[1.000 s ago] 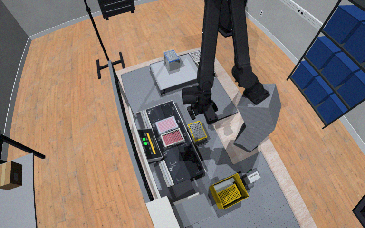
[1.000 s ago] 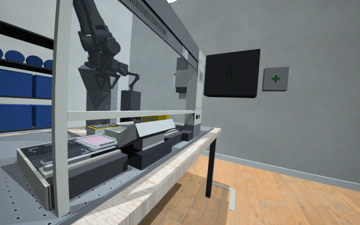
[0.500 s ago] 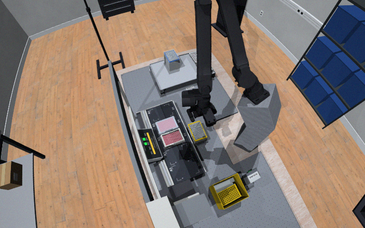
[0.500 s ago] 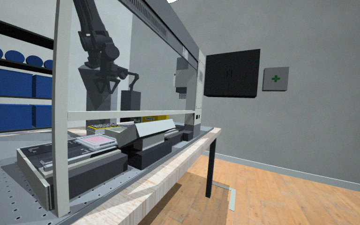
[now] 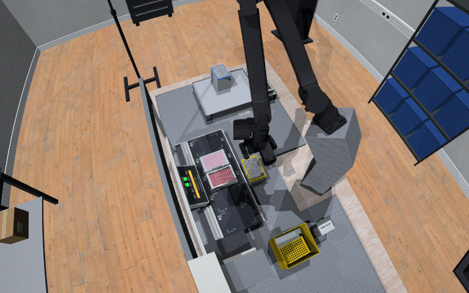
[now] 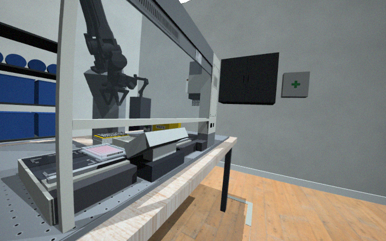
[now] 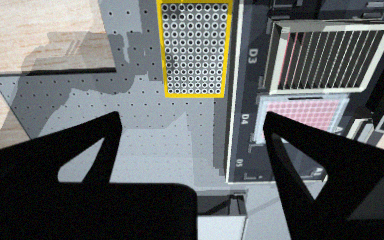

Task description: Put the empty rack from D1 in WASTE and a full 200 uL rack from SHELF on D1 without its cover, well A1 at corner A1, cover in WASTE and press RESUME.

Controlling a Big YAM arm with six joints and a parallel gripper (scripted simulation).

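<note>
The spare nest lies 21 cm below my hand. Also, from my hand: clear tip-rack cover (35 cm to the left, 17 cm below, 4 cm ahead); then pink plate (17 cm below, 15 cm ahead, 13 cm to the right); then frame bar (35 cm ahead, 5 cm below).
</note>
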